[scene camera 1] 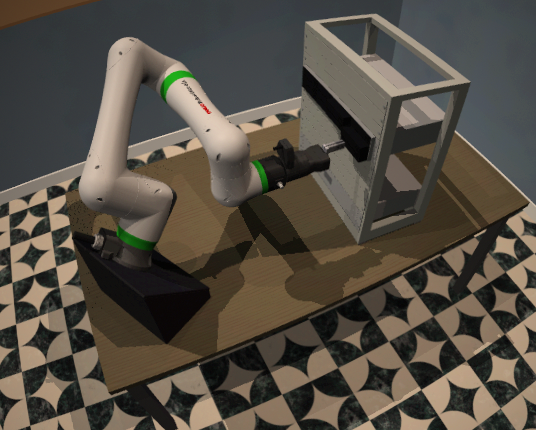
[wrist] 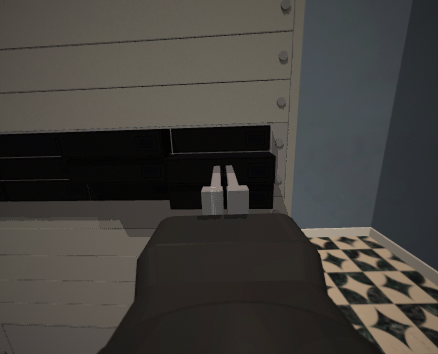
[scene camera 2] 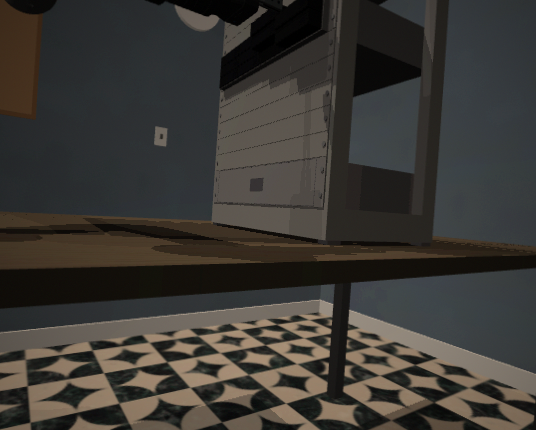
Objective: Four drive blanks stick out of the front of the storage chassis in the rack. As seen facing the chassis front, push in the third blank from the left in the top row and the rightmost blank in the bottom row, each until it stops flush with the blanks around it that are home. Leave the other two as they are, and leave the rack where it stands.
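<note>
The storage chassis is a dark band of blanks in three rows across the front of the rack. In the wrist view, the third blank in the top row stands out beside the flush top right blank. The middle row's rightmost blank and the bottom row's rightmost blank also stick out. My gripper is shut and empty. Its fingers point at the chassis's right end and overlap these two lower blanks; whether the tips touch cannot be told.
The rack stands upright on the wooden table. Pale panels with screw heads lie above and below the chassis. The arm's black wedge base stands at the table's far end from the rack. A wall socket shows behind.
</note>
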